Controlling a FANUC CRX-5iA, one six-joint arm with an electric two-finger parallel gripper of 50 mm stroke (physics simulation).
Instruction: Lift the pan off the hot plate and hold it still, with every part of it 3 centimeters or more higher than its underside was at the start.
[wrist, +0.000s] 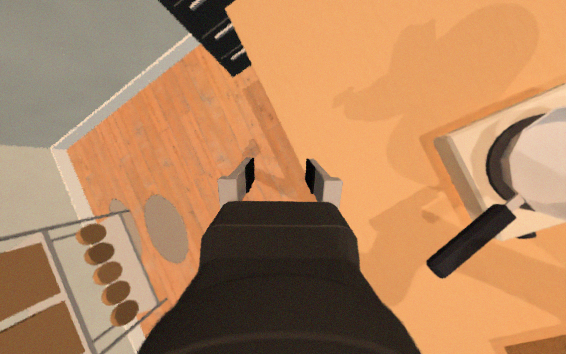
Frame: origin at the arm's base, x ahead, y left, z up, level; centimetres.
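Where they show: gripper, fingertip midpoint: (280, 169).
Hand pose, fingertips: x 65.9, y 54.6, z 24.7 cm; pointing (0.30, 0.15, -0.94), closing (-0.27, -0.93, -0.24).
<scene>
Things, the pixels of their top centre, and the offset from my fingertips. Level surfaces: height alone.
- black handle at its top centre: (484, 247) dy -25.1, dx -19.8, dz -16.2 cm
- hot plate at its top centre: (553, 167) dy -44.0, dx -11.7, dz -24.6 cm
- orange table top at its surface level: dz -31.7 cm
The pan (542, 162) shows in part at the right edge of the wrist view, light grey inside, with a black handle (471, 241) that points down and to the left. It sits on the hot plate (465, 142), a pale square-cornered block on the orange table top. My gripper (280, 169) is open, with nothing between its fingers. It is above the table's edge, to the left of the pan and apart from the handle. The right part of the pan and of the hot plate is cut off by the frame.
The orange table top (320, 65) fills the right side. Beyond its edge lies a wooden floor (150, 135). A rack (53, 260) with several round brown things stands at the lower left. A black slatted object (212, 30) is at the top. A brown item (540, 346) shows at the bottom right.
</scene>
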